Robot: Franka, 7 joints.
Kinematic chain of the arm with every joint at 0, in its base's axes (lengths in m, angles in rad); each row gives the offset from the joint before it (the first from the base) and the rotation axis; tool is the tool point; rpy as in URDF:
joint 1: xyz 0 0 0.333 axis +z
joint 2: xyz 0 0 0 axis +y
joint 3: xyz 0 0 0.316 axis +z
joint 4: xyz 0.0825 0 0 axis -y
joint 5: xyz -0.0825 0 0.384 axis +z
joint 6: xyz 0 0 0 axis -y
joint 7: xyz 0.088 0 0 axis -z
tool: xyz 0 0 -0.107 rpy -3.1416 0 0
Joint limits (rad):
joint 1: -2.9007..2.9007
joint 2: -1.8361..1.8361
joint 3: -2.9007..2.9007
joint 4: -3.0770..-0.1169
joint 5: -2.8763..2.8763
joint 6: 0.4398..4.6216
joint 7: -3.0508..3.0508
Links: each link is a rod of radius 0.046 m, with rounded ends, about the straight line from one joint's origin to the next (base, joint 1, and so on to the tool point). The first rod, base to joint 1, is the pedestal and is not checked.
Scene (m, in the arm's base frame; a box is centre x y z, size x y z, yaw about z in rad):
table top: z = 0
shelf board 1: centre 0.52 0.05 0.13 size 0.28 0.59 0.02 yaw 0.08
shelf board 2: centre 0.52 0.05 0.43 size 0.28 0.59 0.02 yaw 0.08
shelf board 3: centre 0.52 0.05 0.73 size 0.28 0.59 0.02 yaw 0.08
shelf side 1: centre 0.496 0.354 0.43 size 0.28 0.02 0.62 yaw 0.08
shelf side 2: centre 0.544 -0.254 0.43 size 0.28 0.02 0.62 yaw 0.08
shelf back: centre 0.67 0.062 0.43 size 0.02 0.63 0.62 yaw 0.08
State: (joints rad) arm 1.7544 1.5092 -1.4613 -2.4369 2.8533 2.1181 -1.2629
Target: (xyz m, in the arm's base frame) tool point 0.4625 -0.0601 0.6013
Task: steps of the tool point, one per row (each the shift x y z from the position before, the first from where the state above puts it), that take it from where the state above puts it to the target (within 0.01 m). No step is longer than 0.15 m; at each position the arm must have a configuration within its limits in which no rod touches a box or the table.
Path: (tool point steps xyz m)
1: -0.0645 0.0186 0.0001
2: -0.0639 0.0023 -0.0012
3: -0.0594 -0.0132 -0.0006
4: -0.0510 -0.0269 0.0017
5: 0.0369 -0.0440 0.0728
6: 0.0077 -0.0542 0.0861
7: -0.0275 -0.0460 0.0914
8: -0.0565 -0.0185 0.0864
9: 0.1233 0.0087 0.0118
10: 0.1201 0.0108 -0.0118

